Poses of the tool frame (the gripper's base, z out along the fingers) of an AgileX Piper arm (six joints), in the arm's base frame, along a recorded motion.
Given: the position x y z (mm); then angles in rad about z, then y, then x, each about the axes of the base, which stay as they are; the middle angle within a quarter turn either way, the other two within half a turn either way.
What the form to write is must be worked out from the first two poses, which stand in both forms.
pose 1, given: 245.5 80.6 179.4 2.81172 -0.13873 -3.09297
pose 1, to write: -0.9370 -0.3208 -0.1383 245.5; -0.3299 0.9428 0.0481 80.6; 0.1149 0.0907 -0.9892 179.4; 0 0 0 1
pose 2, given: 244.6 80.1 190.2 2.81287 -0.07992 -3.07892
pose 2, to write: -0.9434 -0.3218 -0.0798 244.6; -0.3269 0.9430 0.0624 80.1; 0.0552 0.0850 -0.9949 190.2; 0 0 0 1
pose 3, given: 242.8 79.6 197.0 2.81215 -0.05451 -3.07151
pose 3, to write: -0.9448 -0.3230 -0.0545 242.8; -0.3263 0.9427 0.0699 79.6; 0.0288 0.0838 -0.9961 197.0; 0 0 0 1
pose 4, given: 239.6 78.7 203.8 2.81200 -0.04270 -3.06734
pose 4, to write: -0.9453 -0.3234 -0.0427 239.6; -0.3258 0.9425 0.0741 78.7; 0.0163 0.0840 -0.9963 203.8; 0 0 0 1
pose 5, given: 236.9 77.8 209.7 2.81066 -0.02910 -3.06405
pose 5, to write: -0.9453 -0.3248 -0.0291 236.9; -0.3261 0.9422 0.0774 77.8; 0.0023 0.0827 -0.9966 209.7; 0 0 0 1
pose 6, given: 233.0 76.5 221.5 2.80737 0.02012 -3.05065
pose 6, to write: -0.9445 -0.3280 0.0201 233.0; -0.3250 0.9414 0.0908 76.5; -0.0487 0.0792 -0.9957 221.5; 0 0 0 1
